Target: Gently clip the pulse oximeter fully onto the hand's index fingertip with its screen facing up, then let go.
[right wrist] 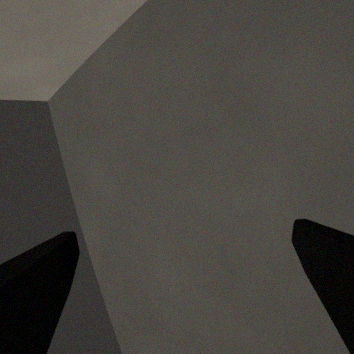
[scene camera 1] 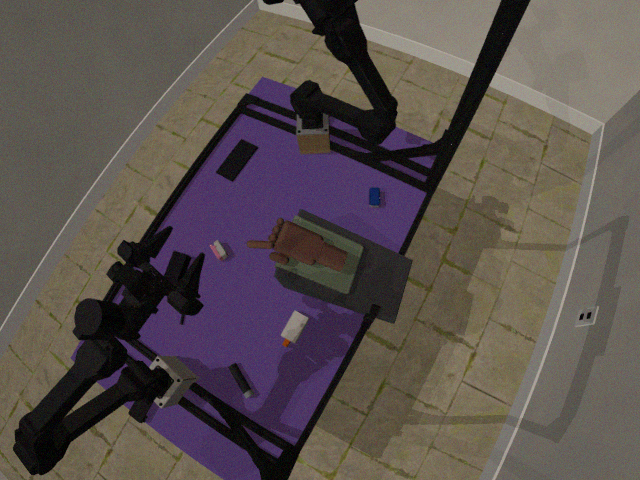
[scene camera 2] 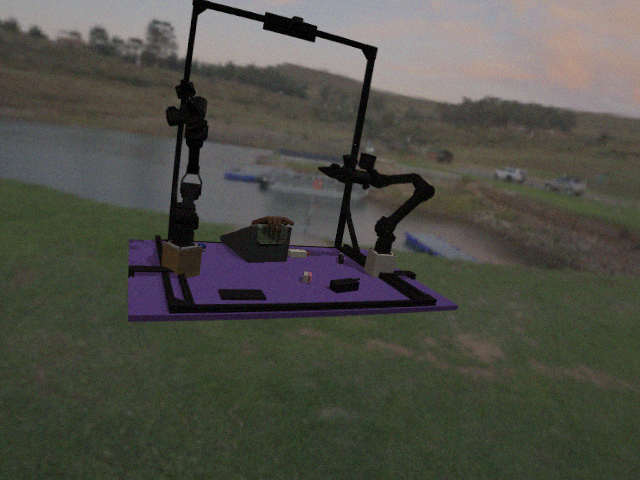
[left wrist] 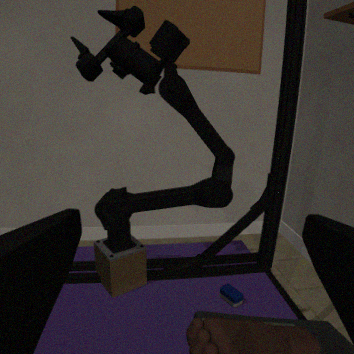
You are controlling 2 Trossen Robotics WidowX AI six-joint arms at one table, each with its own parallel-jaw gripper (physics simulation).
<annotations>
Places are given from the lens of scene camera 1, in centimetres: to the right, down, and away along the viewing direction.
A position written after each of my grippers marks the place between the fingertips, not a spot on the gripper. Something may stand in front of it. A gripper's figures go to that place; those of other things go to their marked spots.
my left gripper [scene camera 1: 186, 239]: -24, 0, 59
dark grey plate [scene camera 1: 381, 277]: 17, 10, 93
</annotations>
